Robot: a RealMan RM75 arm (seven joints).
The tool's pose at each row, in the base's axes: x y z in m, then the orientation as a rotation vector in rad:
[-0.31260, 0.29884, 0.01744, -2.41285, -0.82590, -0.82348]
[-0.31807, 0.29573, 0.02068, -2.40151, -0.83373, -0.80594]
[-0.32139, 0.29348, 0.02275, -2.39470, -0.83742, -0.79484]
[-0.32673, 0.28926, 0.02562, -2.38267, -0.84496, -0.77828]
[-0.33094, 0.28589, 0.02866, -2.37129, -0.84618, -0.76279]
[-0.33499, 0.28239, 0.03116, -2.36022, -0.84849, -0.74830]
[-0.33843, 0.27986, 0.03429, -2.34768, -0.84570, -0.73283]
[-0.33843, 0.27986, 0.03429, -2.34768, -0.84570, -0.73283]
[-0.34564, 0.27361, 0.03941, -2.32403, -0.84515, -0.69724]
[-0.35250, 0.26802, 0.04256, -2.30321, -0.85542, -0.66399]
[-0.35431, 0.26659, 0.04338, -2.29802, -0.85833, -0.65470]
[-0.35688, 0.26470, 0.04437, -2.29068, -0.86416, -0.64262]
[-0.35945, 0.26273, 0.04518, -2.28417, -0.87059, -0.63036]
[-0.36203, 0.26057, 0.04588, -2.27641, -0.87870, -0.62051]
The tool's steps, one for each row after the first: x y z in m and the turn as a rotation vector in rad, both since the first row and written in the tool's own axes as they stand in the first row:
[-0.00257, -0.00212, -0.00624, 0.01728, -0.00667, -0.00120]
[-0.00421, -0.00317, -0.01032, 0.02790, -0.01079, -0.00108]
[-0.00737, -0.00432, -0.01689, 0.04525, -0.01669, -0.00240]
[-0.00937, -0.00538, -0.02265, 0.06168, -0.02079, 0.00054]
[-0.01167, -0.00611, -0.02804, 0.07737, -0.02480, 0.00241]
[-0.01279, -0.00728, -0.03309, 0.09483, -0.02754, 0.00823]
[-0.01279, -0.00728, -0.03309, 0.09483, -0.02754, 0.00823]
[-0.01646, -0.00872, -0.04317, 0.13037, -0.03786, 0.01724]
[-0.02095, -0.00996, -0.05133, 0.16208, -0.05111, 0.01758]
[-0.02212, -0.01032, -0.05345, 0.17037, -0.05516, 0.01761]
[-0.02385, -0.01089, -0.05625, 0.18157, -0.06072, 0.01610]
[-0.02573, -0.01137, -0.05897, 0.19207, -0.06694, 0.01415]
[-0.02776, -0.01169, -0.06172, 0.20256, -0.07163, 0.01035]

